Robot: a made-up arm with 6 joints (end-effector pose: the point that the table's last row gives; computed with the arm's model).
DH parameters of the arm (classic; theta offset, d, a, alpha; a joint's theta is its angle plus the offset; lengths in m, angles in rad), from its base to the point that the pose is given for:
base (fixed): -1.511 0 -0.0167 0
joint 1: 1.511 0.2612 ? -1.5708
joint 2: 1.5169 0 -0.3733 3.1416
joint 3: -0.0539 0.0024 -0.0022 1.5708
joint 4: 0 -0.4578 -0.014 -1.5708
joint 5: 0 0.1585 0.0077 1.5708
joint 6: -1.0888 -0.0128 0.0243 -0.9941
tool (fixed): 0.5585 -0.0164 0 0
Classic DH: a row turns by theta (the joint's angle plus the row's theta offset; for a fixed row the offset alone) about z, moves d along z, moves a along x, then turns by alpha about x.
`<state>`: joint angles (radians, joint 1 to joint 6).
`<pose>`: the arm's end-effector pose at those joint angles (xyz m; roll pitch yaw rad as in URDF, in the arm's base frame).
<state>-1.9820 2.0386 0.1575 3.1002 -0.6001 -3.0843</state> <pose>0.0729 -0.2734 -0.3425 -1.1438 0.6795 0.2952</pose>
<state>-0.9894 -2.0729 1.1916 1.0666 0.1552 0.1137</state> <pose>-0.4645 0.6146 -0.1141 -1.5520 -0.7860 2.5868</pose>
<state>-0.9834 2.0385 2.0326 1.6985 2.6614 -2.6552</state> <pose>0.4789 -0.6304 0.2903 -2.2568 -0.3220 2.7438</pose>
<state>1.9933 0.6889 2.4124 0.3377 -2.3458 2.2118</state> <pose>0.1023 0.1781 0.9656 0.1270 0.4034 0.4158</pose>
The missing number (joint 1, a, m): 0.0253
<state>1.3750 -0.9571 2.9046 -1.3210 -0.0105 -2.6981</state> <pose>-0.0865 -0.7462 0.2724 -1.8071 0.2555 -0.6006</pose>
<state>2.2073 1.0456 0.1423 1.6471 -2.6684 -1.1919</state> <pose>-0.4342 0.6086 0.2084 2.1586 0.3031 -0.3056</pose>
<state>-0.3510 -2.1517 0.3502 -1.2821 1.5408 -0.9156</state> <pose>-0.5508 0.1354 0.4039 0.9868 0.9890 3.1141</pose>
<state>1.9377 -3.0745 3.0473 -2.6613 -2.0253 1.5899</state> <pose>-0.2754 0.3594 -0.2577 2.3568 0.0659 -1.9104</pose>
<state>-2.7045 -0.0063 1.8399 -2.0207 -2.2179 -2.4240</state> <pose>0.0077 -0.0724 1.1118 -1.1464 -0.3397 -0.6213</pose>
